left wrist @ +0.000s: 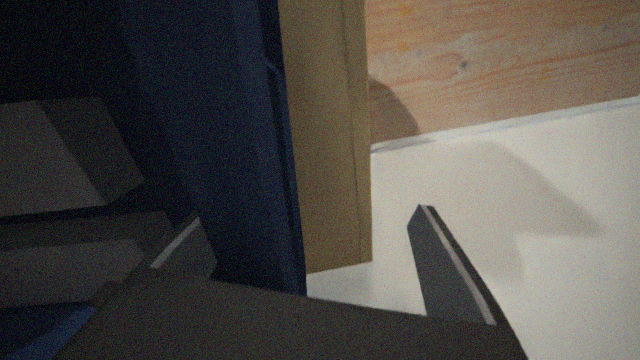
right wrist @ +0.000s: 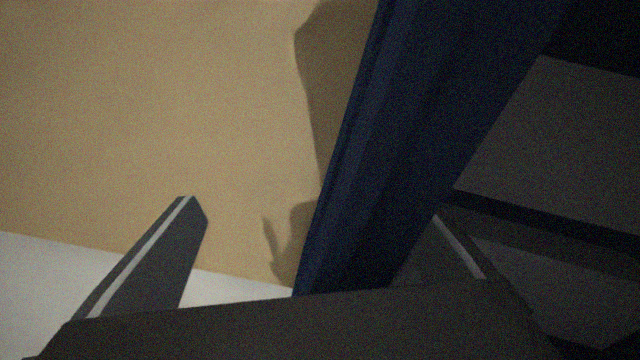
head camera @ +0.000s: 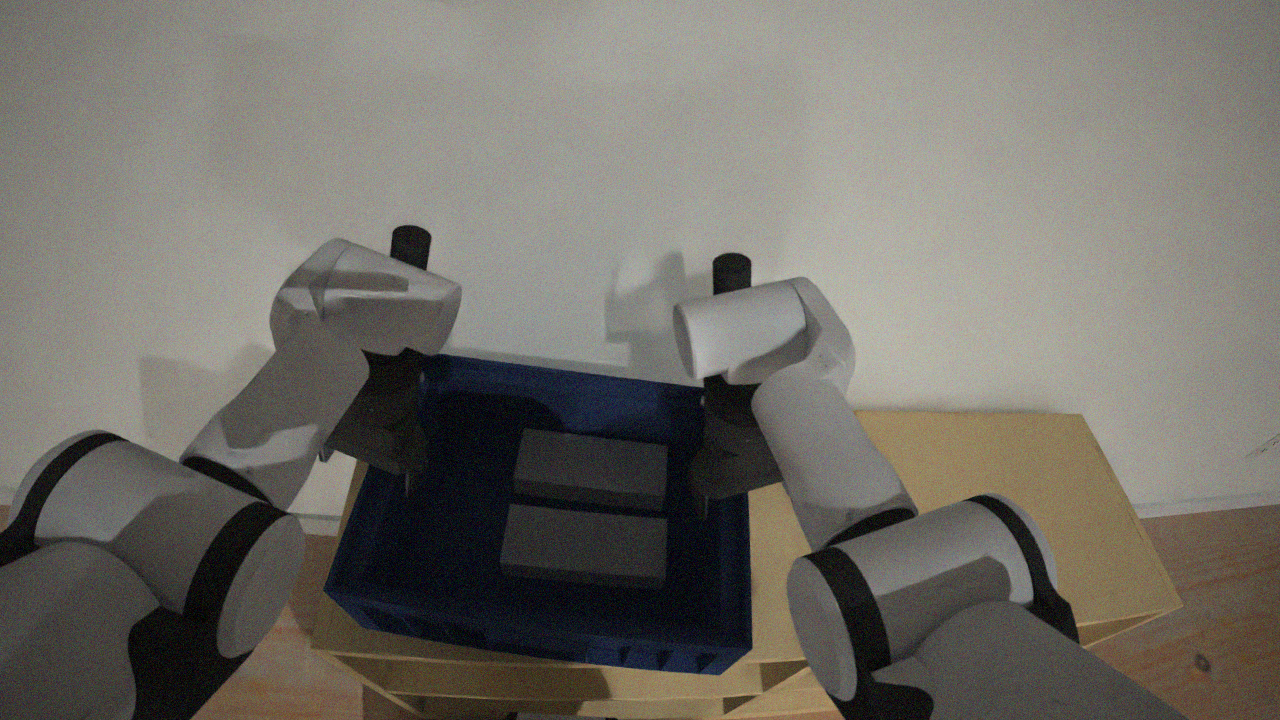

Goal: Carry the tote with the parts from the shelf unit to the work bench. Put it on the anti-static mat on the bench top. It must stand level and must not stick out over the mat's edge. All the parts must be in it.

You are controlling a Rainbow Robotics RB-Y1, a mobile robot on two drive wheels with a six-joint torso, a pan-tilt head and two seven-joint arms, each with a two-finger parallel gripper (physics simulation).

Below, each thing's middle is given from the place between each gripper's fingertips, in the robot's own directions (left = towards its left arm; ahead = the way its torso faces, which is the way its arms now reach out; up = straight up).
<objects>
The dark blue tote (head camera: 428,567) is 2 cm behind my right hand, 21 cm to the left of it and 2 cm below it.
I see the dark blue tote 2 cm behind my left hand, 22 cm to the right of it and 2 cm below it.
</objects>
